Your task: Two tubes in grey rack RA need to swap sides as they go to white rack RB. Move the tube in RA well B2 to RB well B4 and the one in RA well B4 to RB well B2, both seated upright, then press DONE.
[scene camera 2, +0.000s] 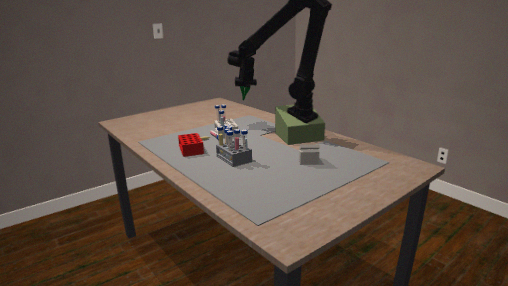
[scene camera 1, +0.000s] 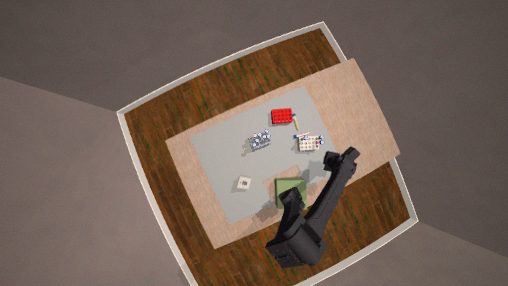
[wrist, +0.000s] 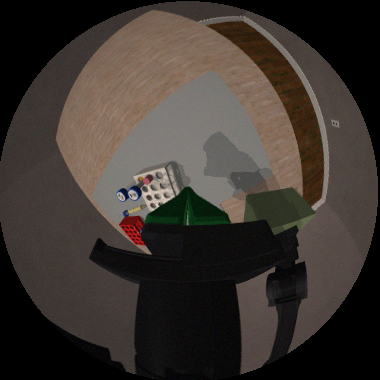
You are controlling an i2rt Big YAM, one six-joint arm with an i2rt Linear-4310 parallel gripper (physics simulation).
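Seen in the pictures: gripper, fingertip midpoint: (scene camera 2: 243, 99) (scene camera 1: 324, 158) (wrist: 187, 190); arm's base, link origin: (scene camera 2: 302, 114) (scene camera 1: 290, 196) (wrist: 281, 236).
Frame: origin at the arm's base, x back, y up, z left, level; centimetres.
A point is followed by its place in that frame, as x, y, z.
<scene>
Grey rack RA (scene camera 1: 261, 148) {-35.0, -5.2, 1.5} (scene camera 2: 241, 159) {-40.3, -8.1, 5.9} stands on the mat holding several upright blue-capped tubes; a pink-filled tube (scene camera 2: 237, 143) {-39.5, -2.8, 2.8} shows among them. Its well labels cannot be read. White rack RB (scene camera 1: 308, 149) {-18.9, -5.2, -24.9} (wrist: 175, 176) {-17.4, -9.8, -27.7} stands nearer the arm, with a few blue-capped tubes (wrist: 134, 193) {-19.2, 2.3, -31.9} upright at one end and several open wells. Which wells are filled cannot be told. My gripper (scene camera 2: 244, 98) {-10.9, 4.0, -28.0} (wrist: 187, 190) {-10.9, 4.0, -28.0} is shut and empty, its green fingertips pointing down high above the table, to the side of RB. A small white box (scene camera 1: 244, 183) {-19.4, -4.1, 21.0} (scene camera 2: 309, 156) {-22.2, -6.9, 23.5} has a dark mark on top; no DONE label is legible.
A red rack (scene camera 1: 282, 116) {-45.9, -8.9, -21.3} (scene camera 2: 191, 146) {-49.1, -6.3, -14.8} (wrist: 131, 229) {-43.2, -5.2, -23.3} stands beyond RB. A yellow tube (scene camera 1: 296, 123) {-37.4, -8.6, -27.4} (wrist: 134, 210) {-37.2, -8.6, -27.4} lies between them. A pinkish tube (scene camera 1: 303, 135) {-28.1, -8.8, -27.7} (scene camera 2: 214, 133) {-29.2, -8.5, -27.2} lies along RB's edge. The arm's base stands on a green block (scene camera 1: 284, 186) {-7.0, -1.0, 0.2} (scene camera 2: 303, 133) {-5.7, -6.1, 5.9} (wrist: 275, 206) {0.7, -3.4, -9.7}.
</scene>
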